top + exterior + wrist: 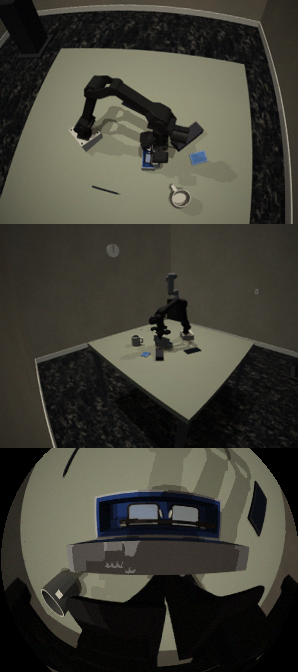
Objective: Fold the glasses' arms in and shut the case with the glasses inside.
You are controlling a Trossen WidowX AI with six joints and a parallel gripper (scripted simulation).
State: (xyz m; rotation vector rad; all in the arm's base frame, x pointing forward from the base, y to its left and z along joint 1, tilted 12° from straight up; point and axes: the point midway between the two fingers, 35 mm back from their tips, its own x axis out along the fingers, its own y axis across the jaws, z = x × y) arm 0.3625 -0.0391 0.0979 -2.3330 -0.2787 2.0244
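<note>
Now: the glasses case 70 mm below my hand and 30 mm behind it. Also, from my hand: long black box: 120 mm ahead, 100 mm to the left, 100 mm below; then grey lid: 40 mm below, 10 mm behind; then blue card: 180 mm ahead, 120 mm below.
</note>
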